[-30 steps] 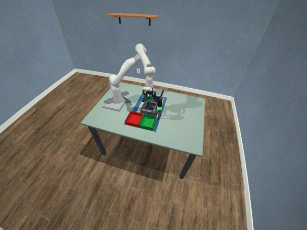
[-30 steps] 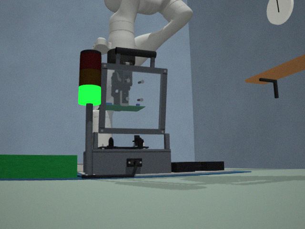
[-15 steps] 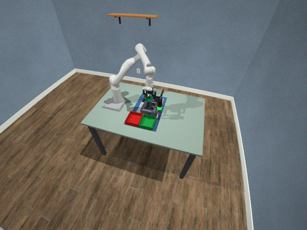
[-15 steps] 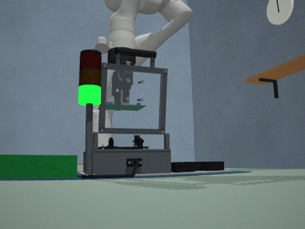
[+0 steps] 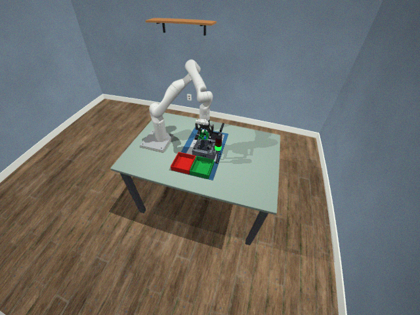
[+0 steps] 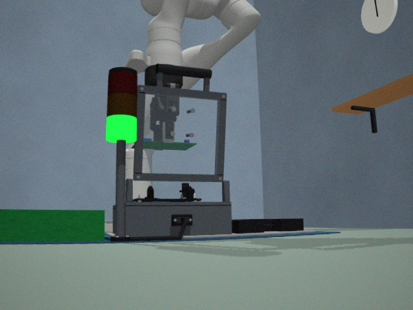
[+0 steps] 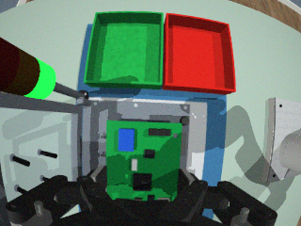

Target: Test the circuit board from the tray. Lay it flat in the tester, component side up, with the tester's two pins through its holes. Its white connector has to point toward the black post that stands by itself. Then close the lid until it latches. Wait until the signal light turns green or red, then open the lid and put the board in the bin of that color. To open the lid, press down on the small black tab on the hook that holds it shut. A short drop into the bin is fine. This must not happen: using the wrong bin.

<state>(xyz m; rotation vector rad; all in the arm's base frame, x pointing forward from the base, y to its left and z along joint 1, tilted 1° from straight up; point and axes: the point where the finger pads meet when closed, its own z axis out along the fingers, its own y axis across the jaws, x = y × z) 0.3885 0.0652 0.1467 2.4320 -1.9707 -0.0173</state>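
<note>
My hand is 180 mm to the left of the green bin, 160 mm above it and 80 mm short of it. Also, from my hand: red bin (220 mm to the right, 160 mm below, 60 mm behind); then green circuit board (10 mm below); then clear lid (110 mm ahead, 30 mm to the left, 10 mm above).
</note>
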